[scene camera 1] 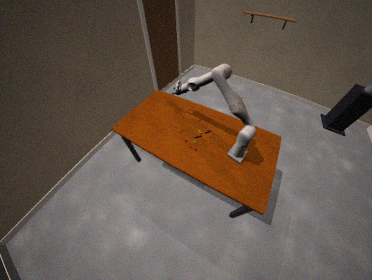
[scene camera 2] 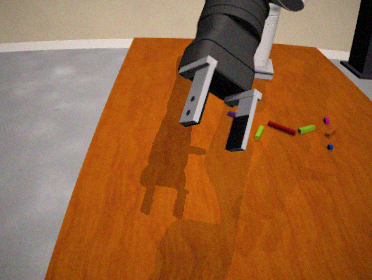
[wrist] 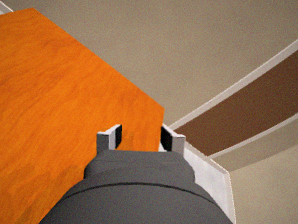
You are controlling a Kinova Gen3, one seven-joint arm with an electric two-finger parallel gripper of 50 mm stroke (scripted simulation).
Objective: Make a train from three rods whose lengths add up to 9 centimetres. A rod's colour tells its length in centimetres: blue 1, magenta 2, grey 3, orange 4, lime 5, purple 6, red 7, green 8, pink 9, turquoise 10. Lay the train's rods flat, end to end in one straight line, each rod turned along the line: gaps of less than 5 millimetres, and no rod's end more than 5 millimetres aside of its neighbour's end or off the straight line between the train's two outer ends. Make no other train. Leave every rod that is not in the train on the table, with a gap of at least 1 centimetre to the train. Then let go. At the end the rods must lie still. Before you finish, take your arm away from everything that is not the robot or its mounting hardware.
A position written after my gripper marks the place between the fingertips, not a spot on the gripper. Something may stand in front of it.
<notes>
In view: my gripper (scene camera 2: 213,137).
My gripper also shows in the wrist view (wrist: 141,133).
</notes>
